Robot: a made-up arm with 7 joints. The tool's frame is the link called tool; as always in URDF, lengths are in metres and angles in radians. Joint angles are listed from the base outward.
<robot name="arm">
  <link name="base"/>
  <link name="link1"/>
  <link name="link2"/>
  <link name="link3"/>
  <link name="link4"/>
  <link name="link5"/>
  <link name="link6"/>
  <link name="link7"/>
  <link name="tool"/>
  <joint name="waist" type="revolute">
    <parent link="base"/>
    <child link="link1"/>
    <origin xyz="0 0 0.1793" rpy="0 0 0"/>
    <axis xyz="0 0 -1"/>
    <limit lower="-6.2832" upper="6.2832"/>
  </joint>
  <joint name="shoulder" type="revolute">
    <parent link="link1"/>
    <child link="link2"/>
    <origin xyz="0 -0.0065 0.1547" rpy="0 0 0"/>
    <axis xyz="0 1 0"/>
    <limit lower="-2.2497" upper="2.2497"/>
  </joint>
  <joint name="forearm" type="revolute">
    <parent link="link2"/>
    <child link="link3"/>
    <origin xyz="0 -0.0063 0.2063" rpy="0 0 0"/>
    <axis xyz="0 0 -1"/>
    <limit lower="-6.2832" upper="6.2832"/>
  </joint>
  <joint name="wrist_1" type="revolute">
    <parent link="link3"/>
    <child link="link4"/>
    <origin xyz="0 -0.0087 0.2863" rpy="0 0 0"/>
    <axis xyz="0 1 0"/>
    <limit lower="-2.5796" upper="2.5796"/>
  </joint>
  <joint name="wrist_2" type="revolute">
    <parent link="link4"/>
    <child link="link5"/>
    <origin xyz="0 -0.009 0.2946" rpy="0 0 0"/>
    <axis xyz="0 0 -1"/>
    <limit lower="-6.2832" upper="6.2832"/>
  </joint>
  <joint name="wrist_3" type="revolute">
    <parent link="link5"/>
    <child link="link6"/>
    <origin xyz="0 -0.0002 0.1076" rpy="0 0 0"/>
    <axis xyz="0 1 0"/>
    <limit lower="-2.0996" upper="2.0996"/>
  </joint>
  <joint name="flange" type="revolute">
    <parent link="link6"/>
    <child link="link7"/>
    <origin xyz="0 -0.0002 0.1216" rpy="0 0 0"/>
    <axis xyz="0 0 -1"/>
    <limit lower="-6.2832" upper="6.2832"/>
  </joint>
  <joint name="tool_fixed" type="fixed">
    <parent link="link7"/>
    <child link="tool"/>
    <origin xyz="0 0 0" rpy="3.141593 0 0"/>
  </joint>
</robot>
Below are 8 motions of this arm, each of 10 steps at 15 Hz.
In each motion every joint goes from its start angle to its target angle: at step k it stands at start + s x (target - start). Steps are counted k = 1, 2, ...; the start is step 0. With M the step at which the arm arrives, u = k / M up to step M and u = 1 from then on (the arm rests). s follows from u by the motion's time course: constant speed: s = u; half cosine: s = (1 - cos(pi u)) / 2; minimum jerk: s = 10 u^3 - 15 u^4 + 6 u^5.
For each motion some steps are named. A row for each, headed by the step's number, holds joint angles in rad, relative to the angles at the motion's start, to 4 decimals.
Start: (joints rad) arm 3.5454 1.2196 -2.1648 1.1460 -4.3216 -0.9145 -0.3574
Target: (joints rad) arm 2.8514 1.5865 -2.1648 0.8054 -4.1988 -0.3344 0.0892
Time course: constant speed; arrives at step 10
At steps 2, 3, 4, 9, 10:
2: -0.1388 0.0734 0.0000 -0.0681 0.0246 0.1160 0.0893
3: -0.2082 0.1101 0.0000 -0.1022 0.0368 0.1740 0.1340
4: -0.2776 0.1468 0.0000 -0.1362 0.0491 0.2320 0.1786
9: -0.6246 0.3302 0.0000 -0.3065 0.1105 0.5221 0.4019
10: -0.6940 0.3669 0.0000 -0.3406 0.1228 0.5801 0.4466

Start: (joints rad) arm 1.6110 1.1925 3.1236 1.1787 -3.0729 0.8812 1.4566
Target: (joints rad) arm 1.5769 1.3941 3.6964 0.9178 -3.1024 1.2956 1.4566
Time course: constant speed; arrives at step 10
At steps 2, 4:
2: -0.0068 0.0403 0.1146 -0.0522 -0.0059 0.0829 0.0000
4: -0.0136 0.0806 0.2291 -0.1044 -0.0118 0.1658 0.0000

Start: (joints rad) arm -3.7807 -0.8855 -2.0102 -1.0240 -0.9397 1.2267 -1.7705
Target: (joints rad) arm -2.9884 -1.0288 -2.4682 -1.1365 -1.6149 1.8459 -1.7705
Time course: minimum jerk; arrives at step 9
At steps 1, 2, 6, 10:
1: 0.0091 -0.0017 -0.0053 -0.0013 -0.0078 0.0071 0.0000
2: 0.0605 -0.0109 -0.0350 -0.0086 -0.0516 0.0473 0.0000
6: 0.6260 -0.1132 -0.3619 -0.0889 -0.5335 0.4892 0.0000
10: 0.7923 -0.1433 -0.4580 -0.1125 -0.6752 0.6192 0.0000

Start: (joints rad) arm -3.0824 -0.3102 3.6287 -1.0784 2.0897 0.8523 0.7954
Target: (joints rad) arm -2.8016 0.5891 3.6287 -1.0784 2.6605 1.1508 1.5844
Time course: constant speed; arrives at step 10
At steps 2, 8, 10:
2: 0.0562 0.1799 0.0000 0.0000 0.1142 0.0597 0.1578
8: 0.2246 0.7194 0.0000 0.0000 0.4566 0.2388 0.6312
10: 0.2808 0.8993 0.0000 0.0000 0.5708 0.2985 0.7890

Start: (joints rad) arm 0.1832 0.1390 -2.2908 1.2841 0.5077 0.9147 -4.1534
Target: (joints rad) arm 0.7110 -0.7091 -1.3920 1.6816 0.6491 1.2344 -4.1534
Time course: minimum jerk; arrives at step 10
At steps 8, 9, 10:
8: 0.4972 -0.7990 0.8467 0.3745 0.1332 0.3012 0.0000
9: 0.5233 -0.8408 0.8911 0.3941 0.1402 0.3170 0.0000
10: 0.5278 -0.8481 0.8988 0.3975 0.1414 0.3197 0.0000

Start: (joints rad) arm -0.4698 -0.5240 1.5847 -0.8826 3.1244 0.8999 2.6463
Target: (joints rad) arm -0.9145 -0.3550 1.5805 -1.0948 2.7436 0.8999 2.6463
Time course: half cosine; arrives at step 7
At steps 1, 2, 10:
1: -0.0220 0.0084 -0.0002 -0.0105 -0.0189 0.0000 0.0000
2: -0.0837 0.0318 -0.0008 -0.0399 -0.0717 0.0000 0.0000
10: -0.4447 0.1690 -0.0042 -0.2122 -0.3808 0.0000 0.0000

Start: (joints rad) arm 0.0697 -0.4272 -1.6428 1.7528 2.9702 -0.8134 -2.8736
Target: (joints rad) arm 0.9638 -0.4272 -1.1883 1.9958 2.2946 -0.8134 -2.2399
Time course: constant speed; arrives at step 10
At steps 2, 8, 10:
2: 0.1788 0.0000 0.0909 0.0486 -0.1351 0.0000 0.1267
8: 0.7153 0.0000 0.3636 0.1944 -0.5405 0.0000 0.5070
10: 0.8941 0.0000 0.4545 0.2430 -0.6756 0.0000 0.6337

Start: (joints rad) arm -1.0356 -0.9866 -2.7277 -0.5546 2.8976 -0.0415 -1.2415
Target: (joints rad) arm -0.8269 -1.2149 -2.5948 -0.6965 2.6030 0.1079 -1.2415
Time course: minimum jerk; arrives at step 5
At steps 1, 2, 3, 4, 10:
1: 0.0121 -0.0132 0.0077 -0.0082 -0.0171 0.0087 0.0000
2: 0.0662 -0.0725 0.0422 -0.0450 -0.0935 0.0474 0.0000
3: 0.1425 -0.1558 0.0907 -0.0969 -0.2011 0.1020 0.0000
4: 0.1966 -0.2151 0.1252 -0.1337 -0.2775 0.1407 0.0000
10: 0.2087 -0.2283 0.1329 -0.1419 -0.2946 0.1494 0.0000

